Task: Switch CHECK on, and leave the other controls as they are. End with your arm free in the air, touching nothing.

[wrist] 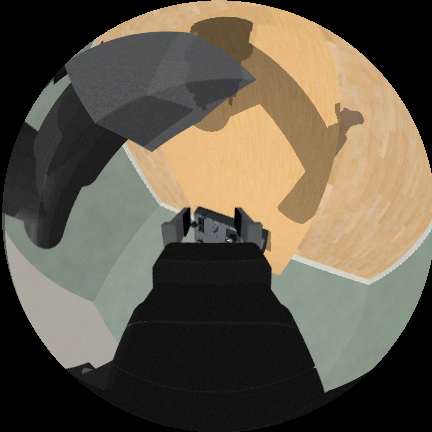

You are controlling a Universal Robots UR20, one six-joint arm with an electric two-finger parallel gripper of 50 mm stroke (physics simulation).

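Seen in the pictures: gripper, fingertip midpoint: (211,215); arm's base at its link origin: (101,102).
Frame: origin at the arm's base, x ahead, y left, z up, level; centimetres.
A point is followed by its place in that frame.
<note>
The control panel (212,231) @[x 82.1, y -7.7, z -19.3 cm] is a grey box with small dark controls on its face. It shows between and beyond the fingers in the wrist view, and its lower part is hidden behind the gripper body. A small dark round knob (194,224) @[x 77.7, y -18.4, z -16.9 cm] is at its left edge, by the left finger. The labels are too small to read, so I cannot tell which control is CHECK or how it is set. My gripper (211,215) @[x 21.2, y 24.3, z 3.6 cm] is open, with nothing between its fingers. I cannot tell how far the fingertips are from the panel.
The light wooden table top (225,165) @[x 41.3, y 2.3, z -31.8 cm] lies under and beyond the panel, with the arm's shadow on it. A large dark grey slab-like block (135,75) @[x 2.6, y 16.9, z 0.6 cm] is at the upper left, beside dark arm links (55,175) @[x 6.4, y 5.7, z 14.9 cm]. Wood flooring (385,175) and green walls (330,300) surround them.
</note>
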